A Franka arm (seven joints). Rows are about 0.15 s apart.
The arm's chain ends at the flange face. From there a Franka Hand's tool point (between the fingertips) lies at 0.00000 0.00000 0.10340 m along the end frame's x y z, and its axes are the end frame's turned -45 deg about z.
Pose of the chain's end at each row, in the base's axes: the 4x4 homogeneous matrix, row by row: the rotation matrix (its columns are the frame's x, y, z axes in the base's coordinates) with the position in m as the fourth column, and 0 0 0 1 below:
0.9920 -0.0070 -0.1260 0.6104; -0.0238 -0.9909 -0.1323 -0.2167; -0.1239 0.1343 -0.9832 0.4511; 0 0 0 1
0.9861 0.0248 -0.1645 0.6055; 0.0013 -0.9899 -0.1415 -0.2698; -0.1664 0.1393 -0.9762 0.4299; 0 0 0 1
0.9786 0.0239 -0.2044 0.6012; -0.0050 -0.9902 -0.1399 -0.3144; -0.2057 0.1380 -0.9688 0.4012; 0 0 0 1
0.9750 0.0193 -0.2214 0.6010; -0.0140 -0.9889 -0.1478 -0.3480; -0.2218 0.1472 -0.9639 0.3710; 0 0 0 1
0.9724 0.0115 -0.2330 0.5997; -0.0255 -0.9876 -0.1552 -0.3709; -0.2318 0.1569 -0.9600 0.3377; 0 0 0 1
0.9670 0.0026 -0.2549 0.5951; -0.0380 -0.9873 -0.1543 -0.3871; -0.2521 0.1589 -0.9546 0.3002; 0 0 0 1
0.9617 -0.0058 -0.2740 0.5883; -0.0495 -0.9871 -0.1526 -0.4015; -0.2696 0.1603 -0.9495 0.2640; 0 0 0 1
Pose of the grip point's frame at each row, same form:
0.7064 0.6965 -0.1260 0.5974; 0.6838 -0.7175 -0.1323 -0.2304; -0.1826 0.0074 -0.9832 0.3494; 0 0 0 1
0.6797 0.7148 -0.1645 0.5885; 0.7009 -0.6990 -0.1415 -0.2844; -0.2162 -0.0192 -0.9762 0.3290; 0 0 0 1
0.6751 0.7089 -0.2044 0.5801; 0.6966 -0.7037 -0.1399 -0.3289; -0.2430 -0.0479 -0.9688 0.3010; 0 0 0 1
0.6758 0.7031 -0.2214 0.5781; 0.6894 -0.7092 -0.1478 -0.3633; -0.2609 -0.0528 -0.9639 0.2713; 0 0 0 1
0.6795 0.6957 -0.2330 0.5756; 0.6803 -0.7164 -0.1552 -0.3869; -0.2749 -0.0530 -0.9600 0.2384; 0 0 0 1
0.6819 0.6856 -0.2549 0.5687; 0.6713 -0.7250 -0.1543 -0.4031; -0.2906 -0.0659 -0.9546 0.2015; 0 0 0 1
0.6841 0.6759 -0.2740 0.5600; 0.6630 -0.7330 -0.1526 -0.4173; -0.3040 -0.0773 -0.9495 0.1658; 0 0 0 1

